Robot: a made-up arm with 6 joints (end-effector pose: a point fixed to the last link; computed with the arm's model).
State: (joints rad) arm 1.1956 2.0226 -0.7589 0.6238 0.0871 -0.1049
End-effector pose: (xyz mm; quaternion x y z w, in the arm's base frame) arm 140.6 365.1 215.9 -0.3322 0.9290 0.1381 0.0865
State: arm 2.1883 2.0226 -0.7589 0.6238 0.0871 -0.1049
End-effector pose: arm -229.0 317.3 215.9 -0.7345 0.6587 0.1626 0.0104
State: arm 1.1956 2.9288 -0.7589 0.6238 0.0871 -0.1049
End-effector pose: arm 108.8 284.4 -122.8 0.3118 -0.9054 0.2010 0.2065
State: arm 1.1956 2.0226 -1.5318 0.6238 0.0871 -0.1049
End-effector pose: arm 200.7 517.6 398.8 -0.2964 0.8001 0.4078 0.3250
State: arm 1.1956 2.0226 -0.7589 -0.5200 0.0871 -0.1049
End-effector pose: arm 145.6 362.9 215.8 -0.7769 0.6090 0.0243 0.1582
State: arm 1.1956 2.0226 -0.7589 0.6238 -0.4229 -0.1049
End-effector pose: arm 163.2 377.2 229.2 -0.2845 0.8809 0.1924 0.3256
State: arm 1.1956 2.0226 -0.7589 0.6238 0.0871 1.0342
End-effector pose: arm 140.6 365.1 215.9 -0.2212 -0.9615 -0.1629 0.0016
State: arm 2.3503 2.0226 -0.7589 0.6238 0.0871 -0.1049
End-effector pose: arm -277.1 276.2 215.9 0.7854 -0.5971 -0.1629 0.0028
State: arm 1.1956 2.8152 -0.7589 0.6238 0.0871 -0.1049
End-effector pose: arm 118.8 309.8 -86.6 0.3180 -0.9189 0.1593 0.1709
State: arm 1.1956 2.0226 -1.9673 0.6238 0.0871 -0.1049
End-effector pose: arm 207.2 534.1 538.5 -0.2564 0.6736 0.5355 0.4402
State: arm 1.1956 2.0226 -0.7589 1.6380 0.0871 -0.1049
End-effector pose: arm 140.2 369.7 217.7 -0.1561 -0.9666 -0.2031 0.0010
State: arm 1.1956 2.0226 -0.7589 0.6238 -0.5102 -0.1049
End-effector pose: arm 166.6 378.5 232.7 -0.2744 0.8668 0.2005 0.3648
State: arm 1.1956 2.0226 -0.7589 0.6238 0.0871 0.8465
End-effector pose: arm 140.6 365.1 215.9 0.1302 0.9780 0.1624 0.0137
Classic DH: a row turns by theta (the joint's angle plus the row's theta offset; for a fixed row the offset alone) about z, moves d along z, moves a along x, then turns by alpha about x. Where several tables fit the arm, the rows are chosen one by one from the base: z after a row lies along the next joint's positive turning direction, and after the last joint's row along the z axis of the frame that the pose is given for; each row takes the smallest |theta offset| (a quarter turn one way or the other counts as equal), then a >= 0, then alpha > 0; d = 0 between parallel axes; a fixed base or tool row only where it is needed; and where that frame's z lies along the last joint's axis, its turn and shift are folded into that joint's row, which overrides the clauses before.
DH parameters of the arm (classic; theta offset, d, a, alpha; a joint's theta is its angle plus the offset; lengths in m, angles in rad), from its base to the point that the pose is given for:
joint 1: 0 0.1357 0 -1.5708
joint 2: 0.1358 0 -0.4482 0
joint 3: 1.3478 0 -0.0235 1.5708
joint 4: 0 0.2682 0 -1.5708
joint 5: 0 0 0.0001 1.5708
joint 6: 0 0.0572 0 0

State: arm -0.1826 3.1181 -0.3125 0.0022 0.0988 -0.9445
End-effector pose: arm 153.6 -28.4 -64.2 0.3010 -0.7542 -0.3113 0.4937
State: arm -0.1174 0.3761 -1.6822 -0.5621 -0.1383 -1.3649
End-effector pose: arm -360.0 46.6 680.3 -0.0464 -0.0102 -0.8506 0.5237
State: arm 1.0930 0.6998 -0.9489 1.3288 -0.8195 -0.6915
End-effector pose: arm 26.1 -37.8 601.2 0.2049 0.5126 0.4662 0.6913
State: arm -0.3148 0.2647 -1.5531 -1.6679 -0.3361 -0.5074
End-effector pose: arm -347.5 132.8 630.8 -0.1890 -0.0658 -0.9229 0.3289
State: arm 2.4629 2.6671 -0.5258 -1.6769 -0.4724 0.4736
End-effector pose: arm -244.1 163.7 -7.7 0.9204 0.1895 -0.0314 0.3405
